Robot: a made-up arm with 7 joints.
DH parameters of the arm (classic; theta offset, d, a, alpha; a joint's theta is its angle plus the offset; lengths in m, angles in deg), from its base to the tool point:
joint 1: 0 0.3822 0 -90
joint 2: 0 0 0 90
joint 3: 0 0.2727 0.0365 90
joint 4: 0 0 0.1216 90
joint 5: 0 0.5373 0 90
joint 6: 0 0 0.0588 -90
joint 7: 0 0.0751 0 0
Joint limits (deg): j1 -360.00..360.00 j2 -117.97..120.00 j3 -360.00..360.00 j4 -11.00..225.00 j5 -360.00..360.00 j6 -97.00..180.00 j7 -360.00..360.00
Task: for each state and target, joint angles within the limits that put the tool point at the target. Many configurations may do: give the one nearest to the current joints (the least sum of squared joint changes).
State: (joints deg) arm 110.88 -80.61 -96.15 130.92 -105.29 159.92 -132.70
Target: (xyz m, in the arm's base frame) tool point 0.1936 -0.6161 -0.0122
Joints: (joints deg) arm 85.27 -107.88 -114.94 131.56 -101.78 168.41 -132.70
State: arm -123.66 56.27 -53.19 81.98 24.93 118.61 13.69
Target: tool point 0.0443 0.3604 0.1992
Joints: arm -160.69 82.24 -68.51 31.97 18.40 114.54 13.69
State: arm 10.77 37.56 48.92 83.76 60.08 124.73 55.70
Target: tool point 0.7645 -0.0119 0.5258
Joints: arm -24.40 41.11 26.14 112.98 64.77 111.53 55.70
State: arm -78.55 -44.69 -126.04 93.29 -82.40 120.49 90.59
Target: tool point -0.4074 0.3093 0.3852
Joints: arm -82.63 -8.38 -124.70 54.79 -69.70 147.68 90.59
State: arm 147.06 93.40 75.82 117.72 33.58 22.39 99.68
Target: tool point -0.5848 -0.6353 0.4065
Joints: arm 188.36 83.92 86.35 115.39 32.82 24.43 99.68
